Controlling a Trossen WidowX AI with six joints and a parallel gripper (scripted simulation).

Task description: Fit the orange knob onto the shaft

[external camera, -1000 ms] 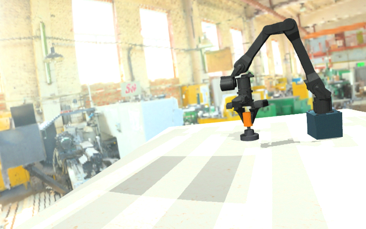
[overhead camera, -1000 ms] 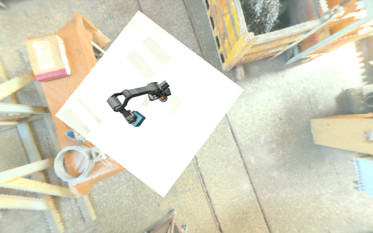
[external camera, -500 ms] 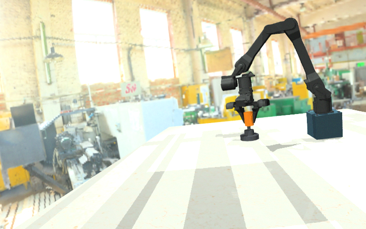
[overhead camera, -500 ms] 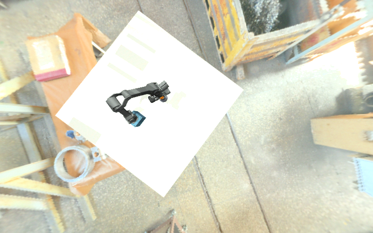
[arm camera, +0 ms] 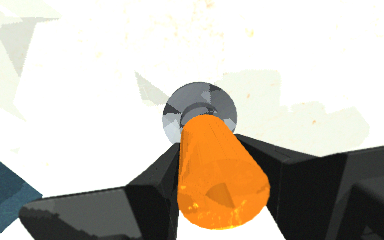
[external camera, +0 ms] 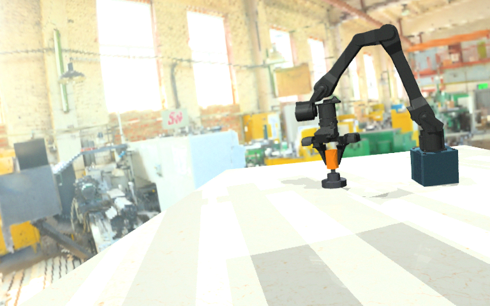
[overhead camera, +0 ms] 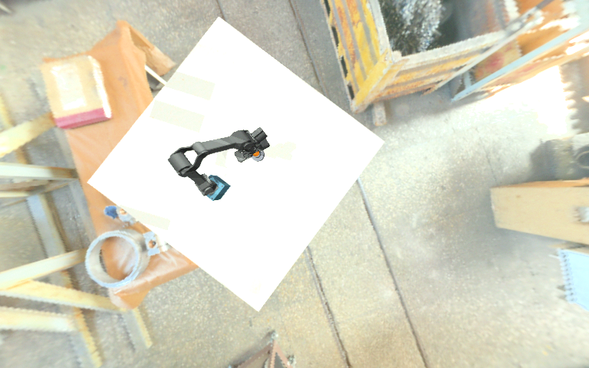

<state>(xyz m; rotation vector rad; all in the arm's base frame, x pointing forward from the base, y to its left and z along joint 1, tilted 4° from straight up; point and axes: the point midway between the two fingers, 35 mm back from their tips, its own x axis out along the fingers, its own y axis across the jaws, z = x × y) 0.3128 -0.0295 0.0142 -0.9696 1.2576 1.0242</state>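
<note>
Right now the orange knob is 20 mm above my gripper tip. Also, from my gripper tip: round pedestal (40 mm below).
</note>
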